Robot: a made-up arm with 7 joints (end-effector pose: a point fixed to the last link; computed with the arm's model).
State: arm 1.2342 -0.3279 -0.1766 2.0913 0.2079 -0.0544 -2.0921
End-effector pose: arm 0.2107 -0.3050 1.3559 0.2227 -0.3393 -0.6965 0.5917
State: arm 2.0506 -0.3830 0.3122 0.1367 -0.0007 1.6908 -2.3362
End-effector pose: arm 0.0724 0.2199 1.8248 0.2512 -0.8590 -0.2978 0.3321
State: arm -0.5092 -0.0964 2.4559 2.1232 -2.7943 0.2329 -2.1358
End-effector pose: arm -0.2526 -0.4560 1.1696 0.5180 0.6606 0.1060 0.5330
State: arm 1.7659 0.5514 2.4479 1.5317 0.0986 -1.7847 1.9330
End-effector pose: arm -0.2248 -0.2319 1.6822 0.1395 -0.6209 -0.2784 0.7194
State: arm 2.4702 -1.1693 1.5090 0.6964 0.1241 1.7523 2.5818
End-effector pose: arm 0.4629 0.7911 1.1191 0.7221 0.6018 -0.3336 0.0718
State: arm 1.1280 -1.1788 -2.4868 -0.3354 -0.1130 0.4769 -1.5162
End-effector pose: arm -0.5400 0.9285 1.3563 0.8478 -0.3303 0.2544 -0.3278
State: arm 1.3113 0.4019 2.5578 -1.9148 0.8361 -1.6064 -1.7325
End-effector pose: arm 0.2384 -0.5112 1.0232 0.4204 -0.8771 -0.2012 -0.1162
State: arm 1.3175 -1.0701 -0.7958 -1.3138 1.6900 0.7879 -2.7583
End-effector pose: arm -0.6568 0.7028 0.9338 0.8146 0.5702 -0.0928 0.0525
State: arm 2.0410 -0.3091 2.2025 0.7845 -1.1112 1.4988 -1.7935
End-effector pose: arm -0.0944 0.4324 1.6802 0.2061 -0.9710 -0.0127 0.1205
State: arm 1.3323 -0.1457 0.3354 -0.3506 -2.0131 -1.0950 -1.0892
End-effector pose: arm -0.1950 0.3145 1.9175 0.7250 0.6540 0.0611 -0.2071
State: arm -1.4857 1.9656 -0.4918 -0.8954 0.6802 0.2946 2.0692
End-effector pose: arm 0.3646 1.0705 0.7172 0.0780 0.3350 -0.8373 -0.4251
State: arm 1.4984 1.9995 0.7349 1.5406 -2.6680 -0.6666 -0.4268
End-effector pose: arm -0.3875 -0.4840 0.1552 0.8973 -0.3990 -0.0394 -0.1849
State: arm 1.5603 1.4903 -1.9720 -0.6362 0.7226 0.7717 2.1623
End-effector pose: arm -0.2317 -1.1868 0.6337 0.4719 0.4814 0.0792 0.7344
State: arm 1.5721 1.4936 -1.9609 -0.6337 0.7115 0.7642 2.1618
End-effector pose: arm -0.2477 -1.1844 0.6340 0.4801 0.4824 0.0774 0.7286
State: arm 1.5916 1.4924 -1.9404 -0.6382 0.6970 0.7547 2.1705
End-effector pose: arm -0.2779 -1.1782 0.6413 0.4939 0.4881 0.0778 0.7154
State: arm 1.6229 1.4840 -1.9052 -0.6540 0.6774 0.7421 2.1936
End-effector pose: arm -0.3294 -1.1645 0.6600 0.5162 0.5012 0.0815 0.6897
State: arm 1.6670 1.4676 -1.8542 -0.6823 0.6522 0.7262 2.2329
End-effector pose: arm -0.4027 -1.1391 0.6923 0.5464 0.5223 0.0880 0.6488
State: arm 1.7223 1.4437 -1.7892 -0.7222 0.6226 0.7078 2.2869
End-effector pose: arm -0.4924 -1.0977 0.7386 0.5813 0.5502 0.0956 0.5918
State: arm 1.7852 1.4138 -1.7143 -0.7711 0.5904 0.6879 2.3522
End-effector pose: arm -0.5883 -1.0380 0.7970 0.6163 0.5823 0.1021 0.5203
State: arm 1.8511 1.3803 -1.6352 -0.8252 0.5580 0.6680 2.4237
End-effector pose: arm -0.6789 -0.9619 0.8633 0.6467 0.6151 0.1053 0.4385
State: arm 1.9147 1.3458 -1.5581 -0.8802 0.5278 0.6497 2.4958
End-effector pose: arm -0.7542 -0.8760 0.9316 0.6692 0.6453 0.1044 0.3534
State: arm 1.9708 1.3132 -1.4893 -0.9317 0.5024 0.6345 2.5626
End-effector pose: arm -0.8086 -0.7906 0.9950 0.6828 0.6702 0.0999 0.2732
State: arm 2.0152 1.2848 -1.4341 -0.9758 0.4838 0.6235 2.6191
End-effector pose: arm -0.8424 -0.7165 1.0479 0.6889 0.6886 0.0934 0.2060
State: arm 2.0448 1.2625 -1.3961 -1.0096 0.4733 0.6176 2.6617
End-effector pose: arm -0.8596 -0.6620 1.0862 0.6900 0.7010 0.0873 0.1577
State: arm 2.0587 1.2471 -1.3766 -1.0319 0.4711 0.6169 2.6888
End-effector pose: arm -0.8653 -0.6311 1.1088 0.6888 0.7081 0.0834 0.1308
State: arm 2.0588 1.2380 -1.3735 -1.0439 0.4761 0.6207 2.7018
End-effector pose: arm -0.8638 -0.6219 1.1176 0.6869 0.7114 0.0824 0.1233
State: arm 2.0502 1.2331 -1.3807 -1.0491 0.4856 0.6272 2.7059
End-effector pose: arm -0.8586 -0.6268 1.1177 0.6847 0.7126 0.0836 0.1281
